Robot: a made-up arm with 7 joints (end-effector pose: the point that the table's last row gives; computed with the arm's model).
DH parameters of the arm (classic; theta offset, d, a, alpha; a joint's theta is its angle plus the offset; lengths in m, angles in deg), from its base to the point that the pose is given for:
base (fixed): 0 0.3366 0.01 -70
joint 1: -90 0.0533 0.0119 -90
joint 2: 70 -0.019 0.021 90
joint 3: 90 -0.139 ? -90
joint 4: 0 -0.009 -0.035 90
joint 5: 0 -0.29 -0.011 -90
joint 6: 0 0.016 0.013 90
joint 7: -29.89 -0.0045 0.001 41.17
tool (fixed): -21.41 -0.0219 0 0
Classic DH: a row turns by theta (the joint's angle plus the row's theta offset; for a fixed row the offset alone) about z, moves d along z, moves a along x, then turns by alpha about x.
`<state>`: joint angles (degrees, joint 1 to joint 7).
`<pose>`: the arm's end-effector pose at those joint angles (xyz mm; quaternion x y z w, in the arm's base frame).
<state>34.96 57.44 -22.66 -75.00 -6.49 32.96 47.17</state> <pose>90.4 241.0 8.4 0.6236 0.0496 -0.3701 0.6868</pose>
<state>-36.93 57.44 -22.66 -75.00 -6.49 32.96 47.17</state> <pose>406.5 122.7 333.3 0.7189 -0.4639 -0.0936 0.5091</pose>
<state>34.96 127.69 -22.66 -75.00 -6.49 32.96 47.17</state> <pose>231.9 387.0 276.7 0.8075 0.0994 -0.5624 0.1475</pose>
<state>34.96 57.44 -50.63 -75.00 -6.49 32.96 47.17</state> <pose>-25.5 148.0 -43.9 0.4634 0.0784 -0.5512 0.6894</pose>
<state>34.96 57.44 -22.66 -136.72 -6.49 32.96 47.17</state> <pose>210.3 -12.5 171.4 0.4381 -0.4442 -0.3073 0.7186</pose>
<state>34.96 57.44 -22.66 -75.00 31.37 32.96 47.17</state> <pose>71.8 246.2 -1.1 0.4883 0.1258 -0.1328 0.8533</pose>
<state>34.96 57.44 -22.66 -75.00 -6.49 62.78 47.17</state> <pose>82.5 249.4 10.9 0.6711 0.2848 -0.3442 0.5916</pose>
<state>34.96 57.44 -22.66 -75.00 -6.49 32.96 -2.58</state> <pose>97.1 232.4 2.9 0.5240 0.0280 -0.7190 0.4557</pose>
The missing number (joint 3, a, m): 0.035
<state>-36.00 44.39 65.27 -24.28 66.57 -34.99 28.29</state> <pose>225.7 383.0 180.9 0.1914 -0.3558 0.8895 0.2137</pose>
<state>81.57 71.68 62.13 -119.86 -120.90 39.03 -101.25</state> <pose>246.1 242.5 311.9 0.1799 -0.7256 0.1576 0.6452</pose>
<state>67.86 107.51 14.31 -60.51 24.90 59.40 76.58</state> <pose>140.1 449.9 285.5 0.8784 0.2689 0.0592 0.3908</pose>
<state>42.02 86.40 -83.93 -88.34 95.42 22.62 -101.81</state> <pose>-252.6 178.3 73.9 -0.2049 -0.1415 -0.8377 0.4861</pose>
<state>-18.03 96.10 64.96 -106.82 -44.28 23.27 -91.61</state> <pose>51.2 77.8 690.2 -0.6531 -0.6906 0.0580 0.3053</pose>
